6 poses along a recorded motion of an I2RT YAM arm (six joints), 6.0 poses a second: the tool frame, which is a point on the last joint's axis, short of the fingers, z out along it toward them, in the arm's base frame.
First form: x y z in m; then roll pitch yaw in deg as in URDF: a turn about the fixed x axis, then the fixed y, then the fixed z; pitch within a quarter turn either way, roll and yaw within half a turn.
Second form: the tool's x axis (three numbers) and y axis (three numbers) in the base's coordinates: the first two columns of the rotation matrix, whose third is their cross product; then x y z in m. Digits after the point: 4 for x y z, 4 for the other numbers.
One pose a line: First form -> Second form
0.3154 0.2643 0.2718 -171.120 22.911 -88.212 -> 0.0287 -0.9207 -0.3893 -0.9894 0.0292 -0.1422 0.3154 0.2643 0.2718
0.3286 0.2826 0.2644 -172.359 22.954 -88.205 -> 0.0288 -0.9204 -0.3900 -0.9923 0.0208 -0.1224 0.3286 0.2826 0.2644
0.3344 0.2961 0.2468 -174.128 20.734 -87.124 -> 0.0469 -0.9341 -0.3540 -0.9953 -0.0137 -0.0957 0.3344 0.2961 0.2468
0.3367 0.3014 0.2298 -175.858 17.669 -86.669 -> 0.0554 -0.9512 -0.3035 -0.9970 -0.0361 -0.0688 0.3367 0.3014 0.2298
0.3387 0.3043 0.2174 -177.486 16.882 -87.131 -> 0.0479 -0.9557 -0.2904 -0.9984 -0.0373 -0.0420 0.3387 0.3043 0.2174
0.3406 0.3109 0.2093 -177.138 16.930 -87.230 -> 0.0462 -0.9555 -0.2912 -0.9983 -0.0337 -0.0478 0.3406 0.3109 0.2093
